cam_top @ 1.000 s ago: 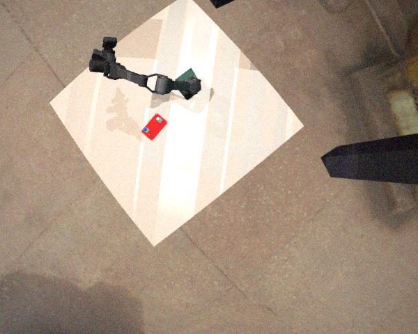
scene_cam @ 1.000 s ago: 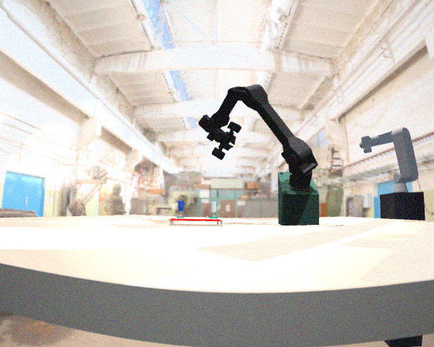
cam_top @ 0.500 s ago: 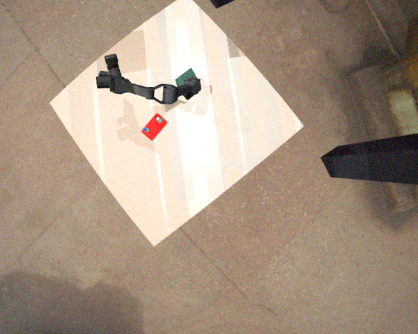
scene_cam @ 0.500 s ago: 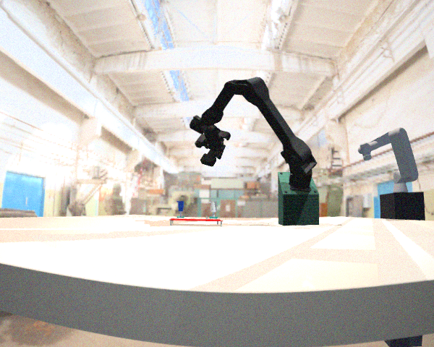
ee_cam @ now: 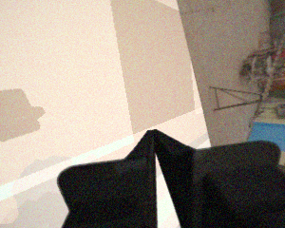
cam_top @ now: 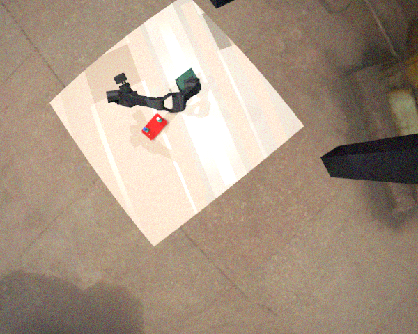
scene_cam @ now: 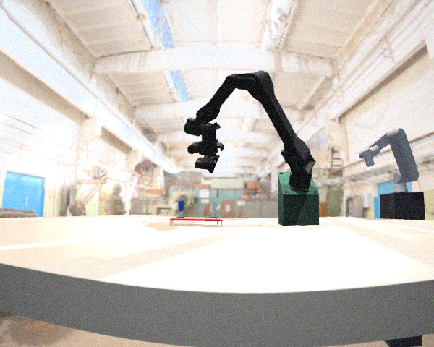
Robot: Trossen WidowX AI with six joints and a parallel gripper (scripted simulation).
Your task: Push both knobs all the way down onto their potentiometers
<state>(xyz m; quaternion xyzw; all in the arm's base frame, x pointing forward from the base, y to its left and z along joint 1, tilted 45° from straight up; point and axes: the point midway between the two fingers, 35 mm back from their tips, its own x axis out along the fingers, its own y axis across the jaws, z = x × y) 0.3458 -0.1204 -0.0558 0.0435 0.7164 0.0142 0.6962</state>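
My gripper tip is now 6 cm past the pale grey knob, 22 cm to the right of it and 14 cm above it. From my gripper tip the other things lie so: blue knob (5 cm ahead, 23 cm to the left, 14 cm below).
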